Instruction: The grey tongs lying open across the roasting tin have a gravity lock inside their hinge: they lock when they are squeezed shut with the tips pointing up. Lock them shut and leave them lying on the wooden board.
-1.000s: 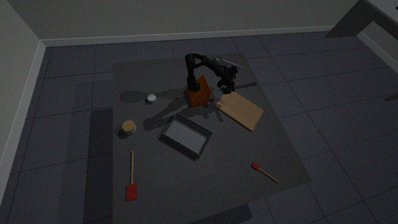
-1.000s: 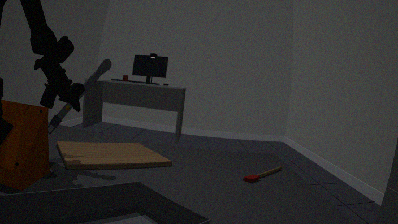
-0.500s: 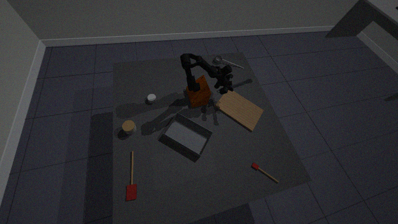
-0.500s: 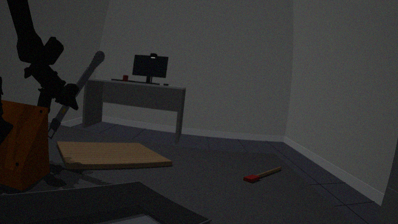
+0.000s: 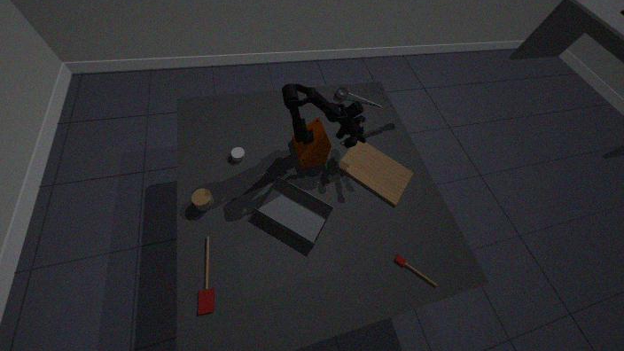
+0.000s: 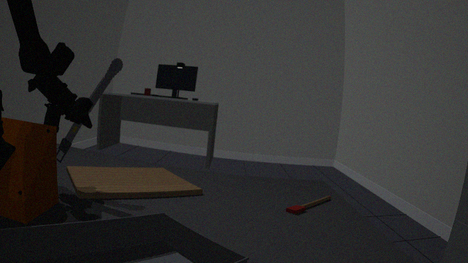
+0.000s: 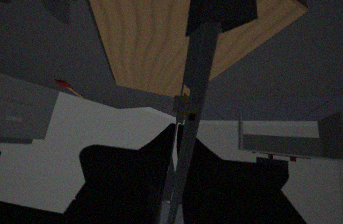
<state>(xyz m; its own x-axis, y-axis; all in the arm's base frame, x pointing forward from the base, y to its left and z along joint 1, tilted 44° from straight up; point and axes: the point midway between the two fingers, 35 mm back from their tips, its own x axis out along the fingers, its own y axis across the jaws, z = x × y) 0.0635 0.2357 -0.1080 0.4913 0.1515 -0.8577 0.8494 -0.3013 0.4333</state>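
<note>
The wooden board is 90 mm ahead of my gripper tip, 80 mm to the left of it and 150 mm below it. The rest, counted from my gripper tip: roasting tin (270 mm ahead, 380 mm to the right, 130 mm below); white cylinder (70 mm behind, 630 mm to the right, 140 mm below); red spatula (500 mm ahead, 760 mm to the right, 150 mm below).
</note>
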